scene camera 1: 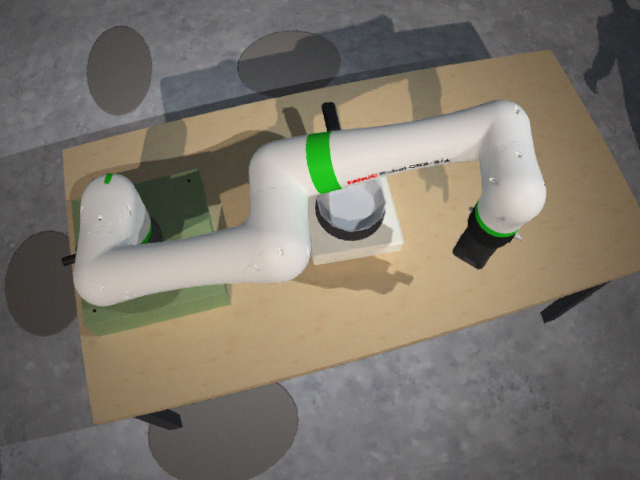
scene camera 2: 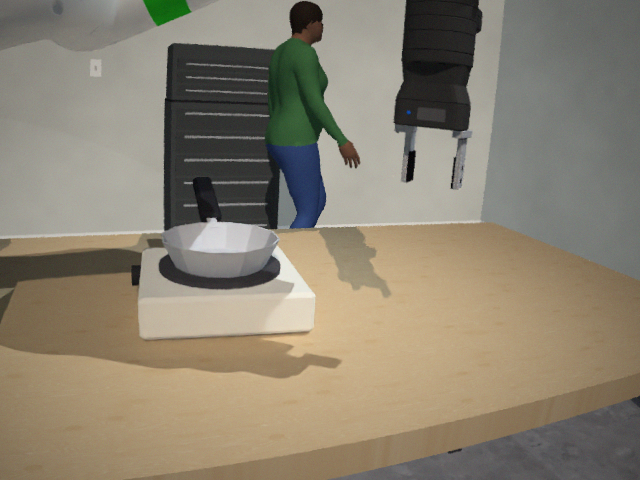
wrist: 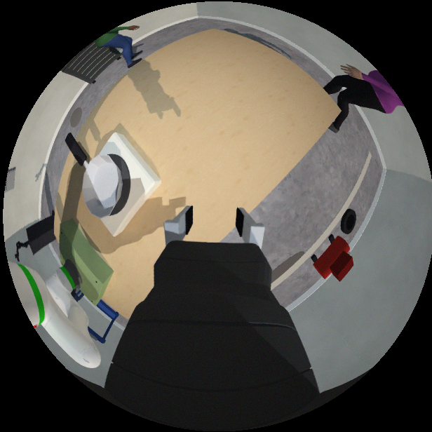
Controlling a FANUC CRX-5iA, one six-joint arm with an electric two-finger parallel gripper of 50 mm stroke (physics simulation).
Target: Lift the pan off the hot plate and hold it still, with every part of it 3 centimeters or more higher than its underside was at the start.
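Places are measured from the arm's base along level axes (x down, y ahead, z right), in centimetres.
Where they show: gripper, between the fingertips: (scene camera 1: pixel 467 256) (scene camera 2: pixel 431 184).
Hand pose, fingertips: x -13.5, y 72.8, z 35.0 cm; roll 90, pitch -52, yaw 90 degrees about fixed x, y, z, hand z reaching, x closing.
After its pixels a point has its place.
A light grey faceted pan (scene camera 1: pixel 352 205) {x 2.8, y 56.8, z 7.3 cm} (scene camera 2: pixel 219 253) {x -1.0, y 53.8, z 16.0 cm} (wrist: pixel 102 182) sits upright on the dark round plate of the white hot plate (scene camera 1: pixel 356 253) {x 5.9, y 53.6, z 19.3 cm} (scene camera 2: pixel 227 315) {x 6.6, y 54.0, z 19.4 cm} (wrist: pixel 142 172). Its black handle (scene camera 1: pixel 330 116) {x -4.6, y 58.9, z -16.5 cm} (scene camera 2: pixel 207 198) {x -3.2, y 58.3, z -9.9 cm} (wrist: pixel 76 148) slants upward, toward the back in scene camera 2. In scene camera 1 the arm hides where handle and pan meet. My gripper (scene camera 2: pixel 432 171) {x -13.5, y 72.8, z 35.0 cm} (wrist: pixel 214 215) is open and empty. It points down, high above the table, off to the right of the pan in scene camera 2. Its fingers do not show in scene camera 1.
The wooden table (scene camera 1: pixel 248 330) {x 10.4, y 21.1, z 28.6 cm} (scene camera 2: pixel 413 330) {x 10.4, y 81.1, z 24.2 cm} (wrist: pixel 225 115) carries the hot plate and the green base block (scene camera 1: pixel 180 206) {x 0.1, y 13.8, z -5.6 cm} (wrist: pixel 85 260). The arm's white forearm (scene camera 1: pixel 403 147) {x -45.4, y 57.0, z 21.1 cm} passes above the pan's handle side. A person in green (scene camera 2: pixel 297 93) (wrist: pixel 117 40) stands beyond the table.
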